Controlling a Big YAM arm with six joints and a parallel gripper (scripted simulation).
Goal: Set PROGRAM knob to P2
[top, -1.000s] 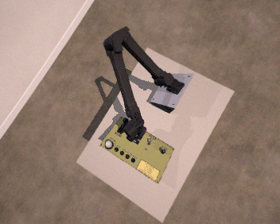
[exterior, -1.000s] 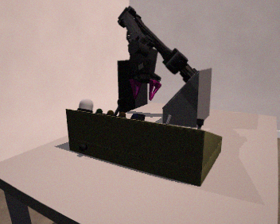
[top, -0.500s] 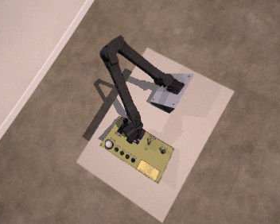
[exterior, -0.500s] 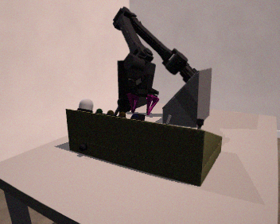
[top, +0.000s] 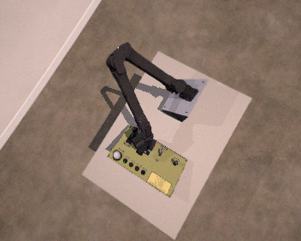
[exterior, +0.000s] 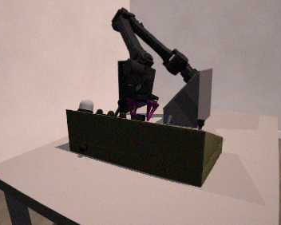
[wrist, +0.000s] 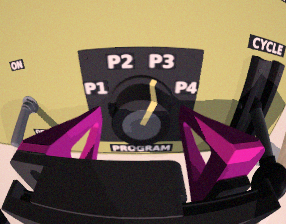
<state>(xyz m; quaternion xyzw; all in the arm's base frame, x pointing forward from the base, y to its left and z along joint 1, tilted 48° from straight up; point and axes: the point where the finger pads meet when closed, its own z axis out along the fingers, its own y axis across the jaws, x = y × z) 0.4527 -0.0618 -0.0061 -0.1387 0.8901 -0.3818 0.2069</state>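
Right now my hand is 10 mm short of the black program knob. The rest, counted from my hand: toggle 10 mm behind, 120 mm to the left; olive console 30 mm ahead, 60 mm to the left, 20 mm below; black lever 10 mm behind, 120 mm to the right, 10 mm above.
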